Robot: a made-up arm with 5 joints. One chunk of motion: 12 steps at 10 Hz.
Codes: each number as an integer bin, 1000 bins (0 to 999) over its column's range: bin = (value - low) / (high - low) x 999, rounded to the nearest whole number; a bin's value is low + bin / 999 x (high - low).
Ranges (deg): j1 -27..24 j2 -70..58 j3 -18..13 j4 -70..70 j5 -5..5
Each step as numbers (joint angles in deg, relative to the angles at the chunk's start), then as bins.
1 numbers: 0.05 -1.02 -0.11 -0.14 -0.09
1 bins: 530 538 577 499 491
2 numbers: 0.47 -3.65 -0.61 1.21 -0.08
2 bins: 538 518 560 508 492
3 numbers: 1.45 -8.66 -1.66 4.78 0.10
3 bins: 557 479 527 534 509
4 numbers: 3.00 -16.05 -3.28 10.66 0.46
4 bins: 588 421 474 576 545
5 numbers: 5.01 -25.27 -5.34 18.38 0.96
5 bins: 627 349 408 631 595
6 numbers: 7.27 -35.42 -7.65 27.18 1.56
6 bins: 671 270 334 693 655
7 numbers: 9.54 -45.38 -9.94 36.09 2.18
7 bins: 716 192 260 757 717
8 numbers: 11.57 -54.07 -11.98 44.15 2.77
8 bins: 756 124 194 815 776
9 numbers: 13.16 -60.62 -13.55 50.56 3.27
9 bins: 787 73 143 860 826
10 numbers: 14.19 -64.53 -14.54 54.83 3.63
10 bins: 807 43 112 891 862
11 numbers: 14.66 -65.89 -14.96 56.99 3.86
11 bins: 816 32 98 906 885
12 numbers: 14.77 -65.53 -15.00 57.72 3.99
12 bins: 818 35 97 911 898
